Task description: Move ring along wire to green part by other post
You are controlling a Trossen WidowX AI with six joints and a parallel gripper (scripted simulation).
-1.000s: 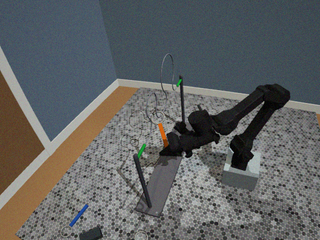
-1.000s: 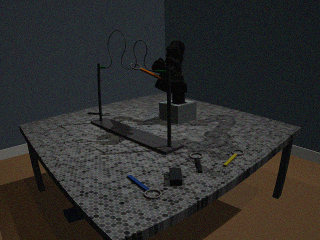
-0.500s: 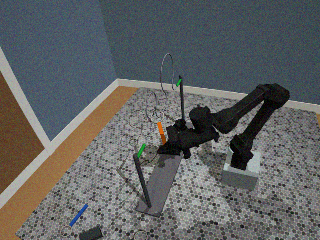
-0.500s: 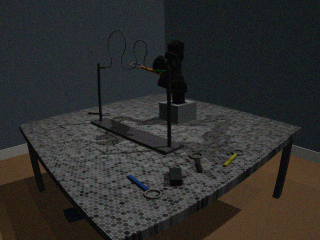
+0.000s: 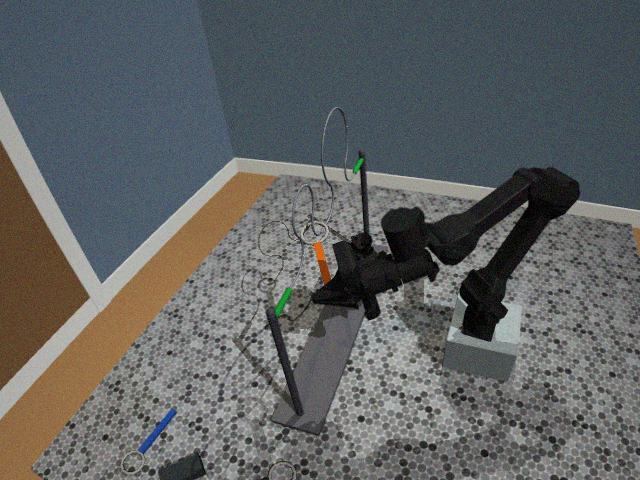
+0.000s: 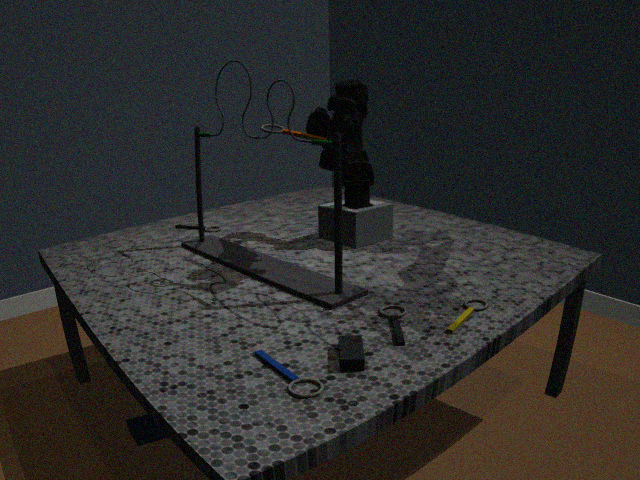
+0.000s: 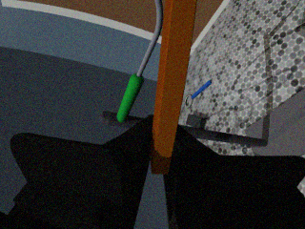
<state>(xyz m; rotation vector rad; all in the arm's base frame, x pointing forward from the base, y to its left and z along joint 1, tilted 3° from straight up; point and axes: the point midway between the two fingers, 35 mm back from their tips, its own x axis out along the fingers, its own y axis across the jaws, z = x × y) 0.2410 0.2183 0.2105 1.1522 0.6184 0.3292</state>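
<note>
Now: the orange-handled ring 9 cm to the right of my gripper tip, 3 cm ahead of it and 3 cm above it. From my gripper tip the other things lie so: yellow-handled ring (33 cm to the left, 31 cm below, 12 cm behind); then blue-handled ring (31 cm to the left, 31 cm below, 30 cm ahead); then dark block (31 cm to the left, 30 cm below, 18 cm ahead).
</note>
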